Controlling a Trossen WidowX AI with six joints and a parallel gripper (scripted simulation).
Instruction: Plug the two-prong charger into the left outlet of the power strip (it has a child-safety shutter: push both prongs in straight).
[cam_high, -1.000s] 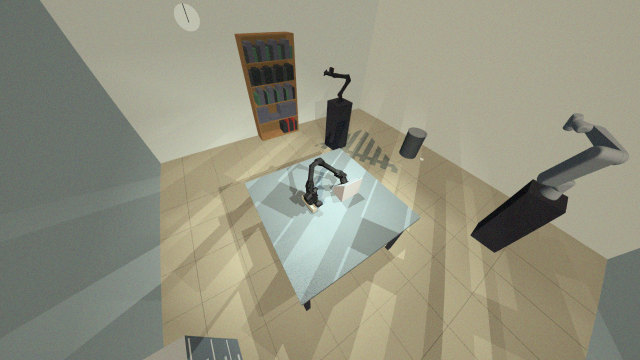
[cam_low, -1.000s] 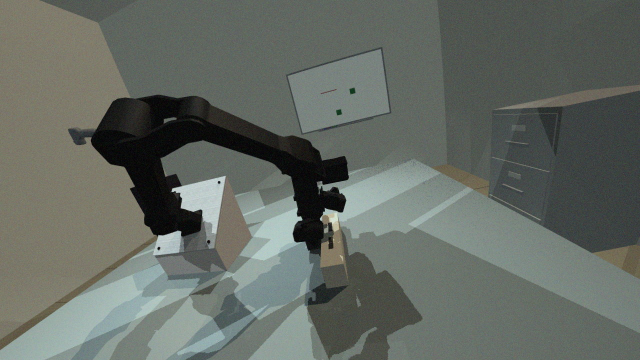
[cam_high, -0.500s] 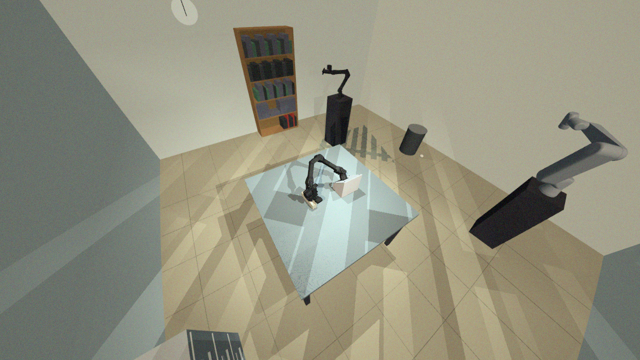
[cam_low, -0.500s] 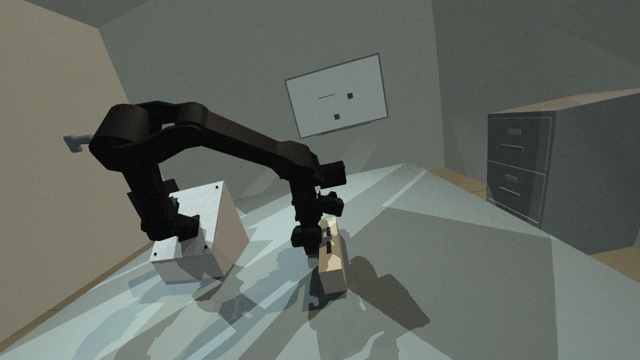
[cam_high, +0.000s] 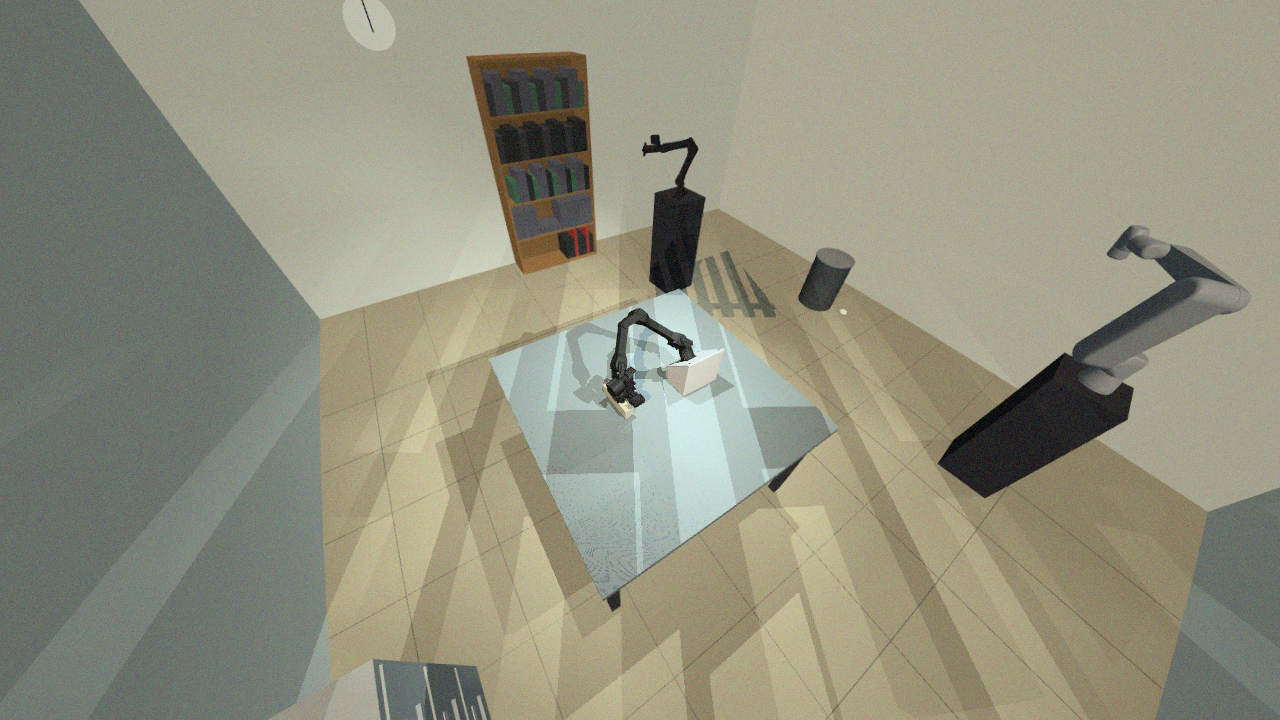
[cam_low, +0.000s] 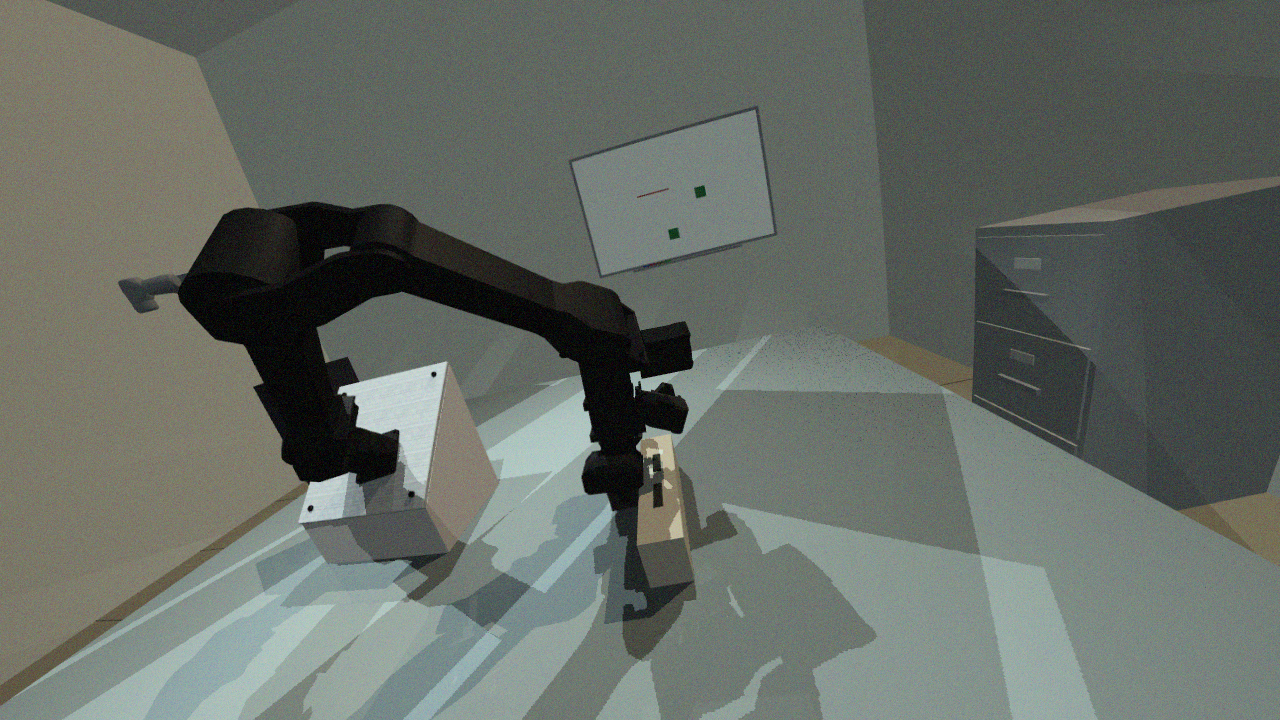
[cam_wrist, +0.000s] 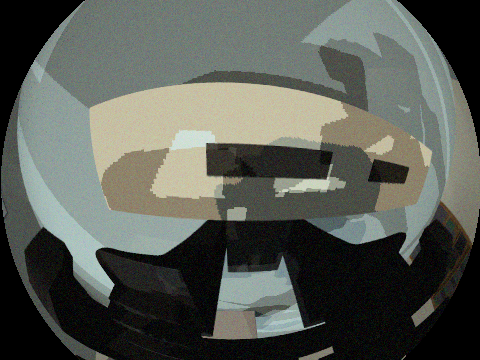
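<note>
My gripper tip is 2 cm short of the black two-prong charger and 1 cm below it.
</note>
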